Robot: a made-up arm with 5 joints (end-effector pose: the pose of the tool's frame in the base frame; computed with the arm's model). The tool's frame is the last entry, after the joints.
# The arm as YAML. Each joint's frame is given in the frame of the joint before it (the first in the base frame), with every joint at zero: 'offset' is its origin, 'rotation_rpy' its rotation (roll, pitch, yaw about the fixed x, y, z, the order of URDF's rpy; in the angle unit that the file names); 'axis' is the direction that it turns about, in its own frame. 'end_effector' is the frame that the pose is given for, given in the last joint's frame.
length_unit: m
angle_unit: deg
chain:
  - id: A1
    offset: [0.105, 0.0, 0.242]
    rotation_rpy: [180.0, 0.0, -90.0]
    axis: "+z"
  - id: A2
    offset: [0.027, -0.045, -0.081]
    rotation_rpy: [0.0, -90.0, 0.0]
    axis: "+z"
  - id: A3
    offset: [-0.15, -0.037, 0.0]
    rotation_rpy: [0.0, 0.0, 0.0]
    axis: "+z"
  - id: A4
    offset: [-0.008, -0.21, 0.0]
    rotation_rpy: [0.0, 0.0, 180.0]
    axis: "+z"
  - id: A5
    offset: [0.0, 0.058, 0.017]
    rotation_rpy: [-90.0, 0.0, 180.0]
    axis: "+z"
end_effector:
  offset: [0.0, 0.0, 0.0]
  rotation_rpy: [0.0, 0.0, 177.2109]
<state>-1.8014 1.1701 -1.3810 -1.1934 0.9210</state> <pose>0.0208 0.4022 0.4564 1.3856 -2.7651 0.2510</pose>
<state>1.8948 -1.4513 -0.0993 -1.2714 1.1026</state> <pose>0.1459 0.1533 0.6060 1.9224 0.1860 -0.5695</pose>
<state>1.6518 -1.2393 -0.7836 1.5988 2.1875</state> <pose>0.1056 0.1312 0.6161 -1.9037 0.6404 0.3127</pose>
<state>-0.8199 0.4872 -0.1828 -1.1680 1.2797</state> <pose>0.3773 0.2771 0.4270 -0.5412 -2.5957 0.8367</pose>
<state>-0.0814 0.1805 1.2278 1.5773 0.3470</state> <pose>0.1984 -0.0024 0.2490 0.1539 1.4137 0.3139</pose>
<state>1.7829 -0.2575 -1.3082 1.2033 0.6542</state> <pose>0.0763 -0.0858 0.7081 -1.8733 -0.7408 -0.7722</pose>
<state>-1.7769 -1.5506 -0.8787 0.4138 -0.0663</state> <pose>0.1748 -0.2851 0.5466 -2.2744 1.6405 0.4683</pose>
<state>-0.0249 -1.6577 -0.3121 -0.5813 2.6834</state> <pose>-0.1395 -0.0161 0.5695 2.4984 0.6804 1.3418</pose>
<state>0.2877 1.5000 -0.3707 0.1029 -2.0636</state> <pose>0.4027 -0.0985 0.0556 0.3440 -0.2662 -2.3715</pose>
